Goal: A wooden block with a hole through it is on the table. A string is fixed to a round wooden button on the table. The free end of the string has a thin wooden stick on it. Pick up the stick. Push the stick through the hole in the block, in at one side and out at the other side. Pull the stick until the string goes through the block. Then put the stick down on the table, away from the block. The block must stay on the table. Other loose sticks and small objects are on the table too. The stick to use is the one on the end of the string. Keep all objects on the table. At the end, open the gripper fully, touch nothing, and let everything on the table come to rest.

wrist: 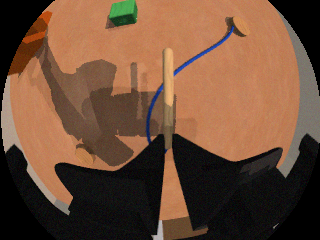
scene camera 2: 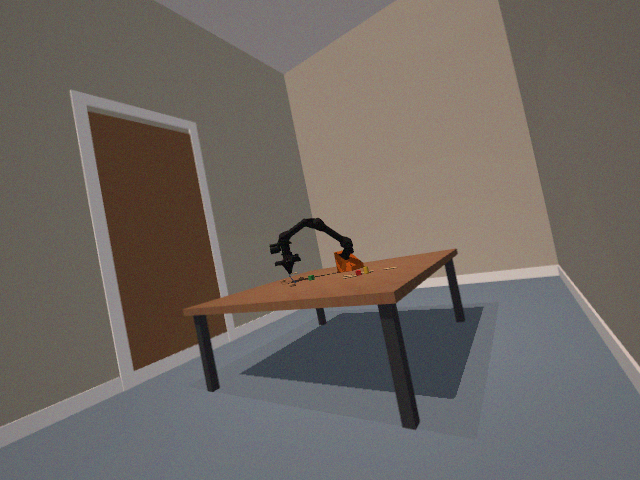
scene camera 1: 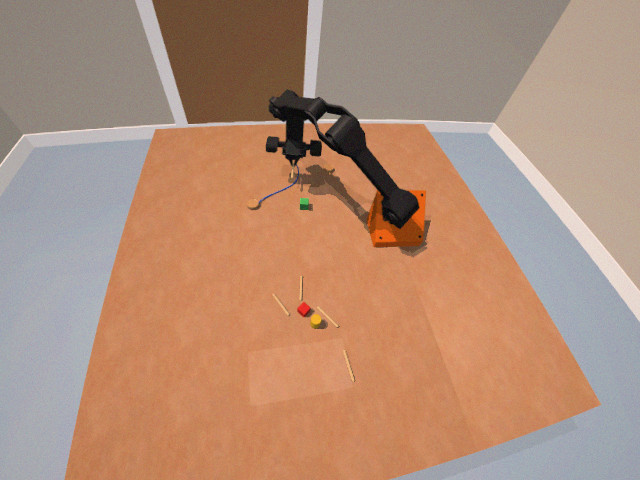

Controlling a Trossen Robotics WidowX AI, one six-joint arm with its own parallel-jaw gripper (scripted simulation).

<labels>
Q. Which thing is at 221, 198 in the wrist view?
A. The gripper.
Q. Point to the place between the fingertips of the gripper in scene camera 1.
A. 293, 165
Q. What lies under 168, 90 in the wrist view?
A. A thin wooden stick.
</labels>
